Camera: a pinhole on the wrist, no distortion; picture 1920 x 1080 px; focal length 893.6 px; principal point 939.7 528.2 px. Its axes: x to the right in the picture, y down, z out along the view. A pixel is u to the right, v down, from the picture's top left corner.
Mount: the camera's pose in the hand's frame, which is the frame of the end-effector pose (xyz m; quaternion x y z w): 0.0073 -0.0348 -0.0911 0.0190 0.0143 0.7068 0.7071
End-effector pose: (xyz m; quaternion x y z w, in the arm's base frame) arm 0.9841 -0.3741 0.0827 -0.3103 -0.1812 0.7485 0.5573
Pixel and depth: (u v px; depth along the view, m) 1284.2 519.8 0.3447
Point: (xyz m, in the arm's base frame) 0.7407 -0.3597 0.2049
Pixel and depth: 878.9 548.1 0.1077
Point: 1.0021 -0.3500 0.1188
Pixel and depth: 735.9 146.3 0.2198
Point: 0.9433 -0.2323 0.1985
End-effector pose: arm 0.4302 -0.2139 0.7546 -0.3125 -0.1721 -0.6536 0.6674
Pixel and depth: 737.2 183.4 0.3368
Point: 0.3749 -0.1719 1.0519
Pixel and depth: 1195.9 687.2 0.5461
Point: 0.6227 0.1245 1.0340
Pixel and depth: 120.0 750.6 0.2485
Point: 0.1957 -0.0661 0.8962
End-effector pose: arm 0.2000 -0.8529 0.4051 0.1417 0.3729 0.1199 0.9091
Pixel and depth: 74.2 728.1 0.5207
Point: 0.5091 -1.4580 0.5654
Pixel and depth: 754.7 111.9 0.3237
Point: 0.4917 -0.9315 0.4107
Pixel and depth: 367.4 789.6 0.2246
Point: 0.2835 -1.0589 0.4657
